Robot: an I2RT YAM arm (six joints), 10 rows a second.
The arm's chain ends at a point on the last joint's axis. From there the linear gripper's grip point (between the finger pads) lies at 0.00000 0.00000 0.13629 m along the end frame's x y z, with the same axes.
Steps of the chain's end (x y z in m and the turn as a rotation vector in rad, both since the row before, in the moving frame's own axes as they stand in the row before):
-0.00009, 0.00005, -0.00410, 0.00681, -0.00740, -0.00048
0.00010, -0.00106, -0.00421, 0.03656, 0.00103, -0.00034
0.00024, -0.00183, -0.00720, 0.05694, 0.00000, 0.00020
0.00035, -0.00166, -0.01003, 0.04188, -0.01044, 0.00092
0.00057, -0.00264, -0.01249, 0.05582, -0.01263, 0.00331
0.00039, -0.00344, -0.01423, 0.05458, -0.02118, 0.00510
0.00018, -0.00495, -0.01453, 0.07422, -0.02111, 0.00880
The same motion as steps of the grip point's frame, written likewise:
-0.00110, -0.00088, -0.00411, 0.00681, -0.00740, -0.00048
0.00024, -0.00604, -0.00430, 0.03656, 0.00103, -0.00034
0.00024, -0.00959, -0.00742, 0.05694, 0.00000, 0.00020
-0.00107, -0.00737, -0.01016, 0.04188, -0.01044, 0.00092
-0.00114, -0.01025, -0.01271, 0.05582, -0.01263, 0.00331
-0.00248, -0.01088, -0.01446, 0.05458, -0.02118, 0.00510
-0.00265, -0.01507, -0.01494, 0.07422, -0.02111, 0.00880

